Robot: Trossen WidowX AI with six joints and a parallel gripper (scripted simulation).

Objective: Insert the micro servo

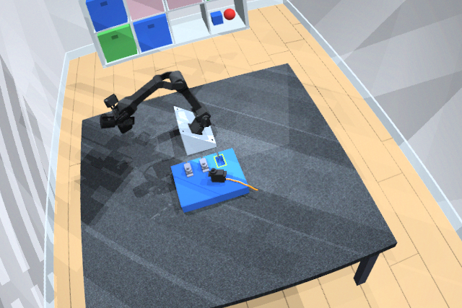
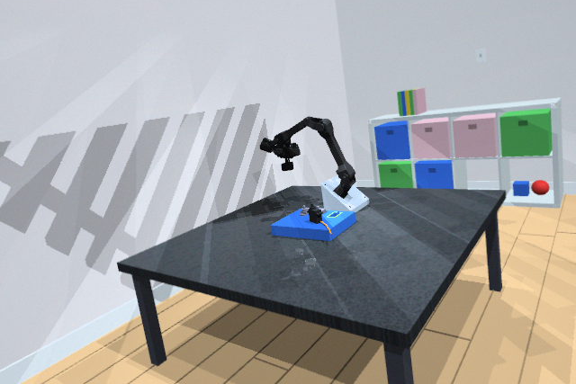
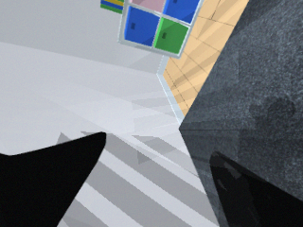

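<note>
Now: gripper tip 44 cm short of the blue deck, 30 cm to the right of it and 25 cm above it.
</note>
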